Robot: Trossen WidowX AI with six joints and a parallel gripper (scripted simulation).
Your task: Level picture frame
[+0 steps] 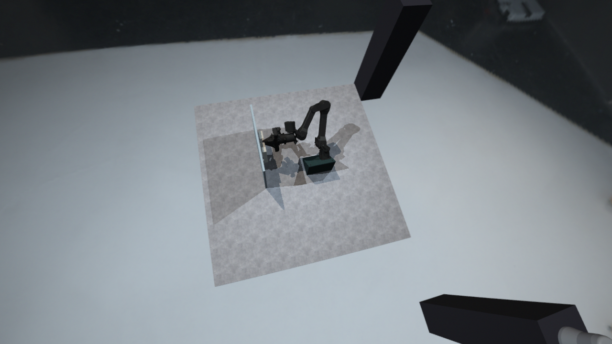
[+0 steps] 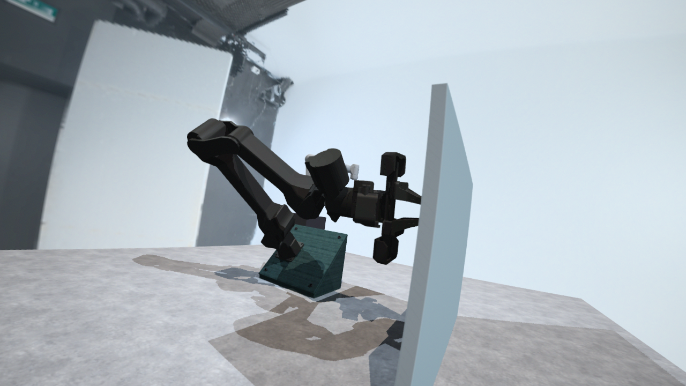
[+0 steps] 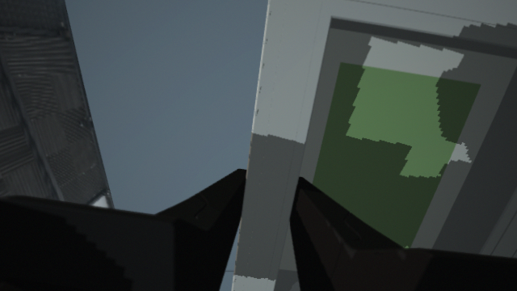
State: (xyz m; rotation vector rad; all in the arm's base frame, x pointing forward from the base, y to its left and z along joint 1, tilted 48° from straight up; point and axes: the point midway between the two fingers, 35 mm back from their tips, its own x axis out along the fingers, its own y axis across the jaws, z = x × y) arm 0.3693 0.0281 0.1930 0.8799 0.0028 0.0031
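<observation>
Now: the picture frame 10 mm ahead of my gripper tip, 10 mm to the left of it and 50 mm below it. Also, from my gripper tip: grey-blue wall panel 20 mm ahead, 70 mm below.
</observation>
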